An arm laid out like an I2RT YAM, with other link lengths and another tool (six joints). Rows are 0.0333 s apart.
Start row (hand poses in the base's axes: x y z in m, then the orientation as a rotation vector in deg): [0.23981 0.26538 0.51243 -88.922 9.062 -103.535]
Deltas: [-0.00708 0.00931 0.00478 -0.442 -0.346 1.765]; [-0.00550 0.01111 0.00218 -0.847 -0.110 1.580]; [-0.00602 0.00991 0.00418 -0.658 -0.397 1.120]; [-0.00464 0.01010 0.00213 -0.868 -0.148 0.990]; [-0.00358 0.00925 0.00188 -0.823 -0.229 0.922]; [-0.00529 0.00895 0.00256 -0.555 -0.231 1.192]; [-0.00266 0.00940 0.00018 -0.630 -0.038 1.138]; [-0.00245 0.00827 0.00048 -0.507 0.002 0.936]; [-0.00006 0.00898 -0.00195 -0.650 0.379 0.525]
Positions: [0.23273 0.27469 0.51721 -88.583 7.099 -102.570]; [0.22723 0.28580 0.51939 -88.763 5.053 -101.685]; [0.22121 0.29571 0.52357 -88.633 3.402 -101.306]; [0.21657 0.30581 0.52570 -88.893 1.795 -100.887]; [0.21299 0.31506 0.52758 -89.056 0.242 -100.561]; [0.20770 0.32401 0.53014 -88.949 -1.283 -99.950]; [0.20504 0.33341 0.53032 -89.068 -2.730 -99.240]; [0.20259 0.34168 0.53080 -89.179 -3.890 -98.622]; [0.20253 0.35066 0.52885 -89.825 -4.667 -98.050]
